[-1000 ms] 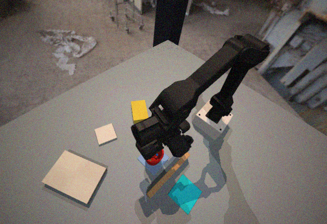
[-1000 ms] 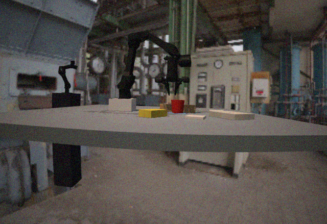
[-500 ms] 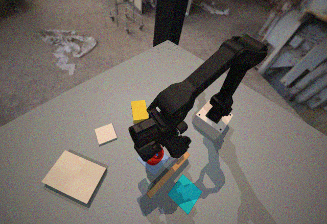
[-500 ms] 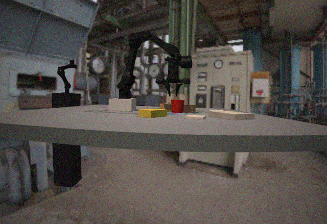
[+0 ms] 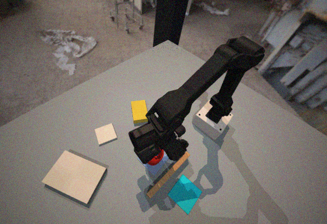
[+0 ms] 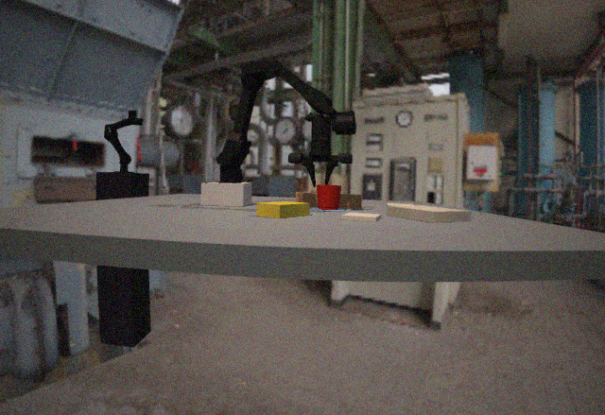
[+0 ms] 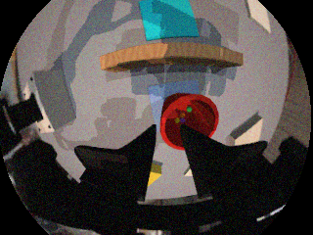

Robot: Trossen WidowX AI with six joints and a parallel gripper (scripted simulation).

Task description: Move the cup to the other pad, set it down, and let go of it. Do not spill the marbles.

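The red cup lies 30 mm ahead of my gripper tip and 30 mm below it. Also, from my gripper tip: light blue pad: 20 mm ahead, 80 mm below; then teal pad: 40 mm ahead, 180 mm to the left, 80 mm below; then orange bar: 30 mm ahead, 90 mm to the left, 50 mm below.
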